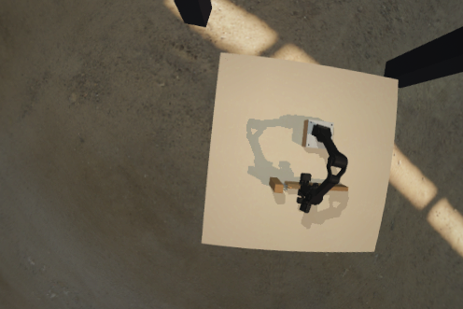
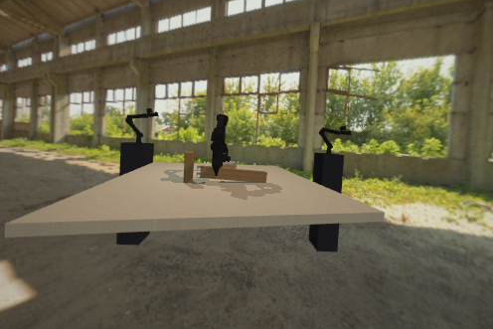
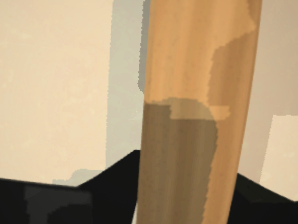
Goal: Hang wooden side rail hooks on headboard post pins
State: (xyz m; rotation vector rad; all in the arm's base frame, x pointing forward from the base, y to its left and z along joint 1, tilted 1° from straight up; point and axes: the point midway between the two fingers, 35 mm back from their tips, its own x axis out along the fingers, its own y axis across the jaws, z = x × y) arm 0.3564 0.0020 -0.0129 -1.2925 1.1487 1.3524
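The headboard post lies 30 mm ahead of my gripper tip, 160 mm to the right of it and 40 mm above it.
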